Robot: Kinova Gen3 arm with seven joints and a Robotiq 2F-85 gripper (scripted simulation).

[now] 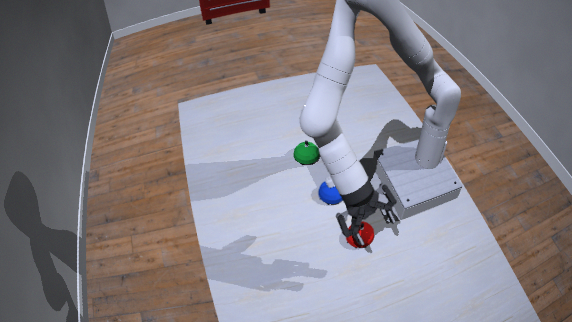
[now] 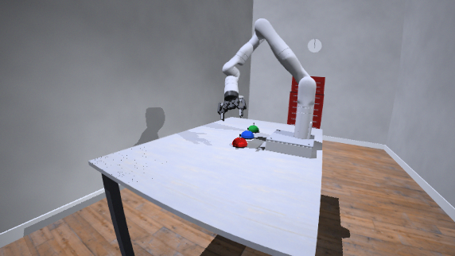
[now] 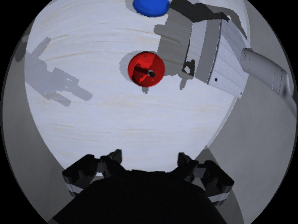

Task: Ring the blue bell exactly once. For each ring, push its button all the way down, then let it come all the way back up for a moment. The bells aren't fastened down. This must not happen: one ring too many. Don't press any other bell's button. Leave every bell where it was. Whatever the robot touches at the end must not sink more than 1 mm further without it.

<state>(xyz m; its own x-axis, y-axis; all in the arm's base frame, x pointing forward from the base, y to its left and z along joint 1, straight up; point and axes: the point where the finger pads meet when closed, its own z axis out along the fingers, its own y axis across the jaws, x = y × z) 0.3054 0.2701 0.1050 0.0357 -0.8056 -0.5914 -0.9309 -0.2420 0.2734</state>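
Now: hand 30 mm short of the blue bell, 270 mm to the left of it and 130 mm above it. The rest, counted from my hand: red bell: 90 mm to the right, 130 mm below; green bell: 70 mm ahead, 440 mm to the right, 130 mm below.
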